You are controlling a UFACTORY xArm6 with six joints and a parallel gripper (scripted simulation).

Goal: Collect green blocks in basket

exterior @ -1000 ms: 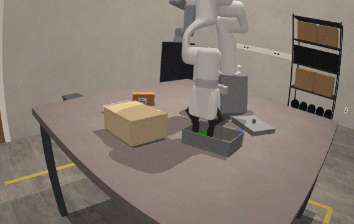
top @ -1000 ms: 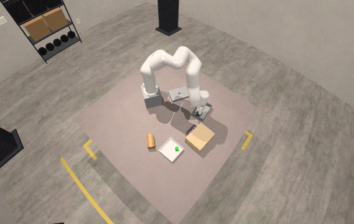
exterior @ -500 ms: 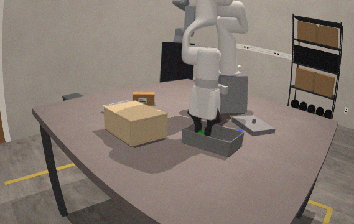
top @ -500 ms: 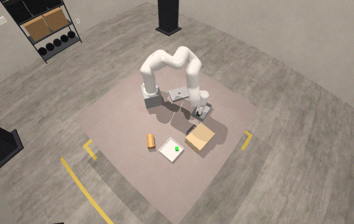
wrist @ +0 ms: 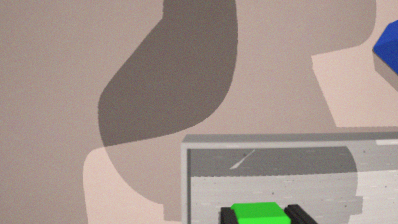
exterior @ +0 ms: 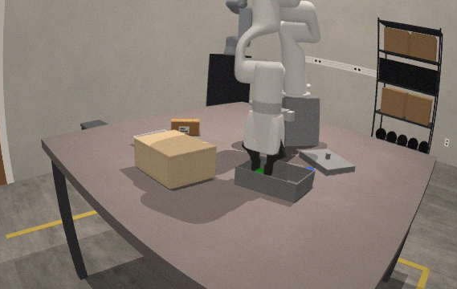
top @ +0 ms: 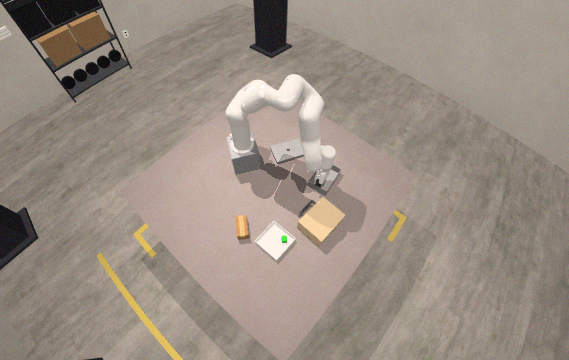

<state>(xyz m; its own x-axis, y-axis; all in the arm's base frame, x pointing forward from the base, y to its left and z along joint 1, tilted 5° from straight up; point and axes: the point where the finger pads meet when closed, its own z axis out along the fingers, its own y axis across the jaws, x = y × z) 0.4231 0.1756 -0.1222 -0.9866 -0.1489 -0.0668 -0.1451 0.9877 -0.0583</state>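
Now: the metal box 5 cm to the left of my hand and 1 cm below it. From my hand the other things lie so: light wooden cabinet 19 cm to the right, 14 cm ahead, 1 cm above; blue block 12 cm behind, 8 cm to the left, 2 cm below; grey metal lid 29 cm behind, 6 cm to the left, 2 cm below.
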